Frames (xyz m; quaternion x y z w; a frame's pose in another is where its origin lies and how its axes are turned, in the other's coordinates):
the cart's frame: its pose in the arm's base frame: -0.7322 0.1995 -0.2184 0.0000 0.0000 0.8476 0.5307
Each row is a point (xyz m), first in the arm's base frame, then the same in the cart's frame.
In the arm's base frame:
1: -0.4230 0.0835 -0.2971
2: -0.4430 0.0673 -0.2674
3: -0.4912 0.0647 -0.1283
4: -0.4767 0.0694 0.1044
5: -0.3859 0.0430 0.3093
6: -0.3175 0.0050 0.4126
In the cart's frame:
1: -0.2394 -0.2275 -0.0787
2: -0.2452 -0.2024 -0.0490
3: -0.2265 -0.1579 0.0901
4: -0.2286 -0.1730 0.3228
5: -0.2920 -0.2432 0.5277
6: -0.3561 -0.2881 0.6310

